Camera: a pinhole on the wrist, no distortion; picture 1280 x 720 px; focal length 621.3 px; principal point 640.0 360.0 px. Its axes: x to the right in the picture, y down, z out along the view. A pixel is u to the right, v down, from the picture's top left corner.
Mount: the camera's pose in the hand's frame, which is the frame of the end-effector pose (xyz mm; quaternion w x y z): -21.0 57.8 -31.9 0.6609 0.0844 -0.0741 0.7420
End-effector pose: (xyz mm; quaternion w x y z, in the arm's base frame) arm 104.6 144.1 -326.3 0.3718 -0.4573 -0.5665 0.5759
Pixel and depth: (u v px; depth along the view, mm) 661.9 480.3 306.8
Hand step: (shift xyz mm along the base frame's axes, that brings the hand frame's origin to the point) -234.0 -152.7 -2.0
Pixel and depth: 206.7 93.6 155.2
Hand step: -115.6 34.5 61.0
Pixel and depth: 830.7 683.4 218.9
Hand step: -139.5 -194.9 -58.3
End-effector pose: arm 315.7 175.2 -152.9 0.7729 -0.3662 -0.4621 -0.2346
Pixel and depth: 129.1 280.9 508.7
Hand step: -470.0 6.2 363.2
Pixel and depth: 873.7 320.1 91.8
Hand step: 7.1 96.0 -19.7
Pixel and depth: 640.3 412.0 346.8
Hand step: -200.4 226.9 65.3
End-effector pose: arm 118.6 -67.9 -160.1 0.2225 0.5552 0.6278 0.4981
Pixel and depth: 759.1 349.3 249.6
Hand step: 212.7 64.4 -51.0
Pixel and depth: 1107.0 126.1 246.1
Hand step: 283.0 124.9 83.2
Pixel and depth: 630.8 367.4 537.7
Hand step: 378.5 182.6 -262.6
